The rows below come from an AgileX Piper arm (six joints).
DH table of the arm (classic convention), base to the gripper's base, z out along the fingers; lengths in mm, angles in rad. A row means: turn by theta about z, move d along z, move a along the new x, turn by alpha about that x. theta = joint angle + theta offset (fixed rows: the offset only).
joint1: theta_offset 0; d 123; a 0; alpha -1.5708
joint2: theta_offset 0.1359; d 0; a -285; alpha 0
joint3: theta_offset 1.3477; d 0; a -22; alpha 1.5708
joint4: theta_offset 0; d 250.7; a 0; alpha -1.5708
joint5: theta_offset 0; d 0; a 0; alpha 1.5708
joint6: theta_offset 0; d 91; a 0; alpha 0
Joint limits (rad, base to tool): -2.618..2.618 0..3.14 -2.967..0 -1.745..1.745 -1.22..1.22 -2.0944..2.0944
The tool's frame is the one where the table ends.
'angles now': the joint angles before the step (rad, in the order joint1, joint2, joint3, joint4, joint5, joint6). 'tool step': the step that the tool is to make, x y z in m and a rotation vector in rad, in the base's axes. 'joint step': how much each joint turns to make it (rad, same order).
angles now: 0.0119, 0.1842, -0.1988, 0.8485, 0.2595, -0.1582
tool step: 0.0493, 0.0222, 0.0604, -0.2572, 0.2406, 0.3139
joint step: 0.0150, 0.4252, -0.3625, -0.0577, 0.3568, -0.1904
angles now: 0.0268, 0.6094, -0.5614, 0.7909, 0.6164, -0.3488
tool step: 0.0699, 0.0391, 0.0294, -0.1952, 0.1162, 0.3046
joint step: 0.1903, 0.3939, -0.3158, -0.1229, 0.1220, -0.0720
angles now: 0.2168, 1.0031, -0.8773, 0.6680, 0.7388, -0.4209
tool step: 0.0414, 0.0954, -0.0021, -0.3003, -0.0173, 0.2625
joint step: 0.3956, 0.3308, -0.2800, -0.4476, -0.0143, 0.2345
